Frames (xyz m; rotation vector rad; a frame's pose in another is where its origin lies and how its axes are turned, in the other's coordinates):
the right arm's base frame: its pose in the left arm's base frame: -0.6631 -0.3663 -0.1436 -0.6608 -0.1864 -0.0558
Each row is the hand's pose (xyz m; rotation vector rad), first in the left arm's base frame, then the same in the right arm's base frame.
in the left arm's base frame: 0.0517 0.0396 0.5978 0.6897 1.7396 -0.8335
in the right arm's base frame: 0.8456 -0.0491 0.7127 1.0089 2.2154 -0.2715
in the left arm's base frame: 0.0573 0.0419 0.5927 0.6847 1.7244 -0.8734
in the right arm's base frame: 0.8501 -0.0436 0.7093 0.9989 2.2117 -0.3169
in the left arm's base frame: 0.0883 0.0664 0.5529 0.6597 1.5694 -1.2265
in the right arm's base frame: 0.8732 0.0032 0.6888 0.9233 2.1587 -0.7259
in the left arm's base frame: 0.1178 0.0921 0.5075 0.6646 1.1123 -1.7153
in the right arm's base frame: 0.8938 0.0542 0.6649 0.8691 1.8414 -1.3682
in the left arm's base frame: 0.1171 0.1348 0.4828 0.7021 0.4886 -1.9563
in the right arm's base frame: 0.8887 0.1027 0.6722 0.8967 1.2879 -1.8104
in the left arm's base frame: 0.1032 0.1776 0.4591 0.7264 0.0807 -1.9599
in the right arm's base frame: 0.8709 0.1493 0.6823 0.9393 0.8832 -1.9440
